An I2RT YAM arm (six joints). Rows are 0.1 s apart.
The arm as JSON. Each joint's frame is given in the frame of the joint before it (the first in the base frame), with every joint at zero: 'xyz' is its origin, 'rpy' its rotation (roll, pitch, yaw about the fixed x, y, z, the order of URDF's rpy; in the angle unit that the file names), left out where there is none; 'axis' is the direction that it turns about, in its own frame. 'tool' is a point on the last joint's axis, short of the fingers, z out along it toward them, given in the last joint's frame.
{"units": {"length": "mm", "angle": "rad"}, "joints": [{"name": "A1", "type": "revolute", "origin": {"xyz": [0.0, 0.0, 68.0]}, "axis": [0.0, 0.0, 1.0]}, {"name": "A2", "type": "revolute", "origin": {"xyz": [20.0, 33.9, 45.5], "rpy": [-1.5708, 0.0, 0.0]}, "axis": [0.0, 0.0, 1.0]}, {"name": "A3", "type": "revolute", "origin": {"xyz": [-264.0, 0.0, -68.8], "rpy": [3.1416, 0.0, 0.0]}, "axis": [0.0, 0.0, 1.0]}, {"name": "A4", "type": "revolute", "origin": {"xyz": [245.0, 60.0, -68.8]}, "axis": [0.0, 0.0, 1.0]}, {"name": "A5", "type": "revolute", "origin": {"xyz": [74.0, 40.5, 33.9], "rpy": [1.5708, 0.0, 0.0]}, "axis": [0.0, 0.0, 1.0]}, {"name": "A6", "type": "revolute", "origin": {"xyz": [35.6, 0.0, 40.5], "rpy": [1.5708, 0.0, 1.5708]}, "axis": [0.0, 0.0, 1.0]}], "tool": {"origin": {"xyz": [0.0, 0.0, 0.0], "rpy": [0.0, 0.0, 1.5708]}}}
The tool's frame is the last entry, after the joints.
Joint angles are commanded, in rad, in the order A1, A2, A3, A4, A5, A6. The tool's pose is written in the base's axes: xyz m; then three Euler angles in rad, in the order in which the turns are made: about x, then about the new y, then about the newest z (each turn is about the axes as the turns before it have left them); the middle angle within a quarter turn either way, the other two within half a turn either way. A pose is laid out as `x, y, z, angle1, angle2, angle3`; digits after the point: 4 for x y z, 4 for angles.
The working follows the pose.
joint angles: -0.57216, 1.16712, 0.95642, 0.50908, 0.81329, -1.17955
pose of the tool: 0.2067, -0.1639, 0.3927, 1.3648, 0.1594, -2.4973
Where each joint sits with the arm in this pose, in the base's axes (m; each line is computed from the numbers above, not from the rounded line before):
A1: 0.0000 0.0000 0.0680
A2: 0.0352 0.0177 0.1135
A3: -0.0893 0.0160 0.3563
A4: 0.1600 -0.0627 0.3637
A5: 0.1911 -0.1230 0.4242
A6: 0.2067 -0.1639 0.3927
the tool: 0.2067 -0.1639 0.3927

